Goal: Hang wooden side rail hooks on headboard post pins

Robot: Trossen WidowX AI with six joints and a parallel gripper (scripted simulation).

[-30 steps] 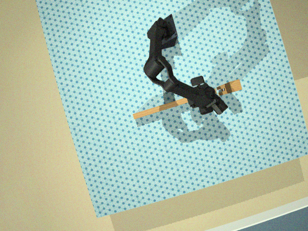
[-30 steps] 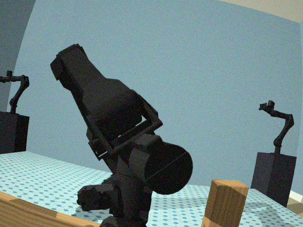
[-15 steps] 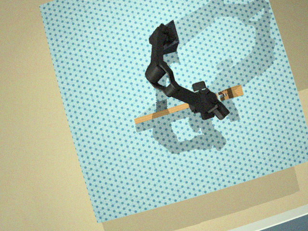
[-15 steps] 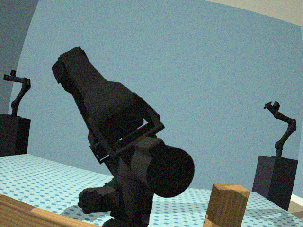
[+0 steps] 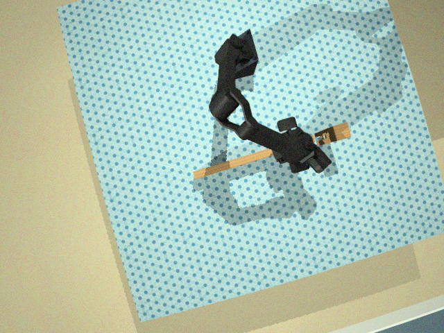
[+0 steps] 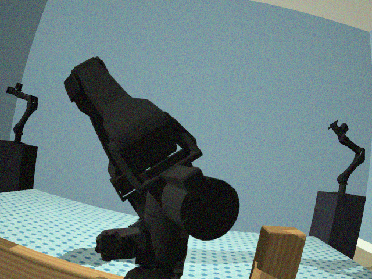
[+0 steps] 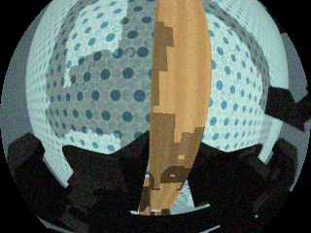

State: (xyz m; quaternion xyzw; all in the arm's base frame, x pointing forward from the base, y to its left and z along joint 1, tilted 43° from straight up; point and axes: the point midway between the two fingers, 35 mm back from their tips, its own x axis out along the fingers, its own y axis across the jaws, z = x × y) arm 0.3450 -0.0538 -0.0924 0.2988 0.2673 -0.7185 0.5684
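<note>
My gripper tip is 30 mm short of the headboard post, 140 mm to the right of it and 60 mm below it.
</note>
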